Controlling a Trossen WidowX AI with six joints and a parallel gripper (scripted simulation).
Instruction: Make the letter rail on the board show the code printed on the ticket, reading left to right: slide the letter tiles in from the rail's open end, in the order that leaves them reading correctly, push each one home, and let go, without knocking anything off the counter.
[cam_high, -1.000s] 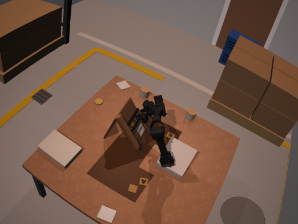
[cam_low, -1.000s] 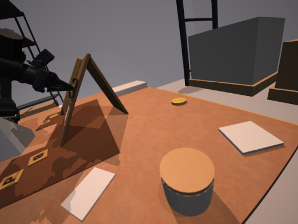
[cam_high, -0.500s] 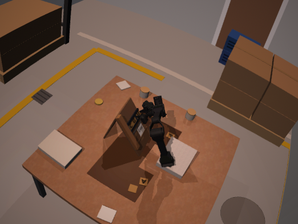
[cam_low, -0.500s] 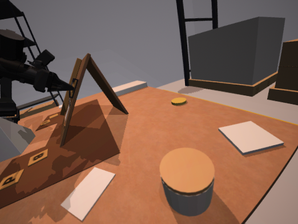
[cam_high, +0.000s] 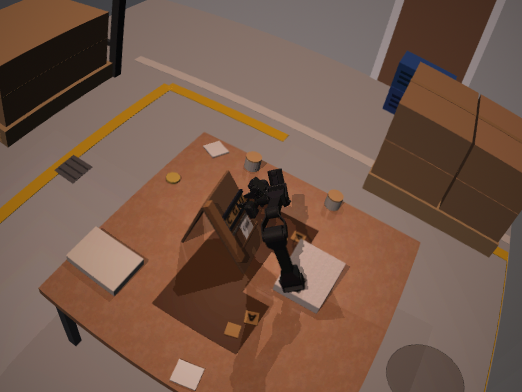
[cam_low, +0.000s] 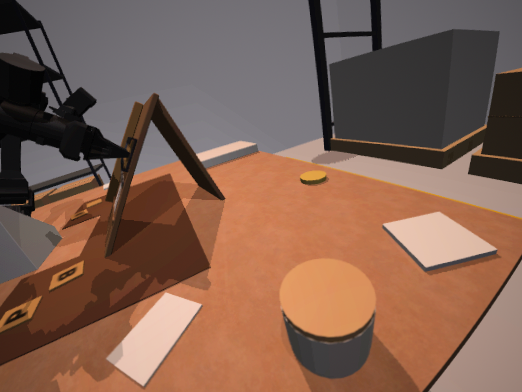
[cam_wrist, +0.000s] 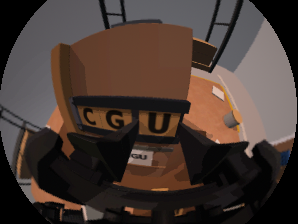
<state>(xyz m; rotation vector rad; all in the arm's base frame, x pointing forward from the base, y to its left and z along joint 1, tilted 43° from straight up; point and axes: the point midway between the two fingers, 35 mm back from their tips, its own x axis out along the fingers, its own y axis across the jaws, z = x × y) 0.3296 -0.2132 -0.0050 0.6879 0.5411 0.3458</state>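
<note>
Right now my gripper tip is 80 mm above the white ticket, 60 mm past it and 30 mm to the right of it. Round my gripper tip: dark mat 180 mm below, 160 mm behind, 150 mm to the left; yellow disc 400 mm ahead, 170 mm below, 90 mm to the right; white card 300 mm to the right, 180 mm below, 20 mm behind.
</note>
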